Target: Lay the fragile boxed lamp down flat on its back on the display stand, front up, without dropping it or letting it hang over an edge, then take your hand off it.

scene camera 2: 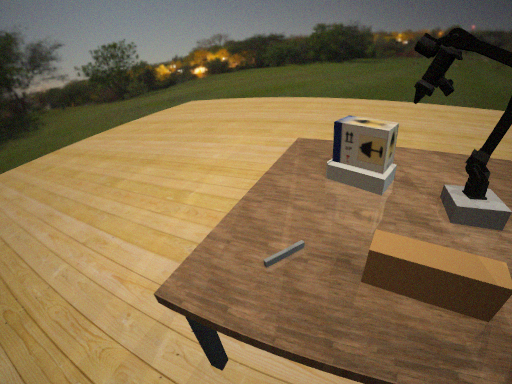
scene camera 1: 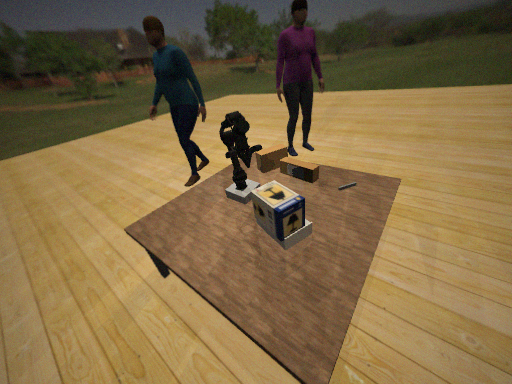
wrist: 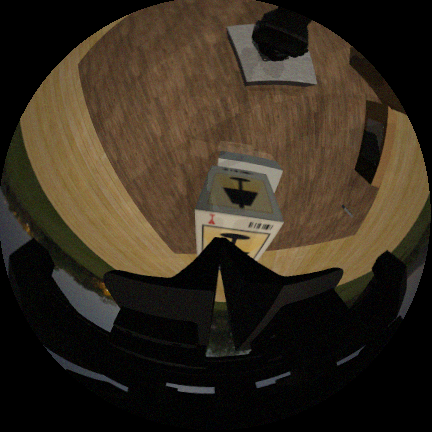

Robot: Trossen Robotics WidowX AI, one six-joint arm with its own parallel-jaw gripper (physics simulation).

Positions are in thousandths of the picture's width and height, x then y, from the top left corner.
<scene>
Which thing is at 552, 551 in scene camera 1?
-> A boxed lamp.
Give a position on a boxed lamp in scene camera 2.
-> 716, 374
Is the gripper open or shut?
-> Shut.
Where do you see a display stand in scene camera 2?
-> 737, 478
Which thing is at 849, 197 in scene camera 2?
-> The gripper.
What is the gripper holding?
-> Nothing.
</scene>
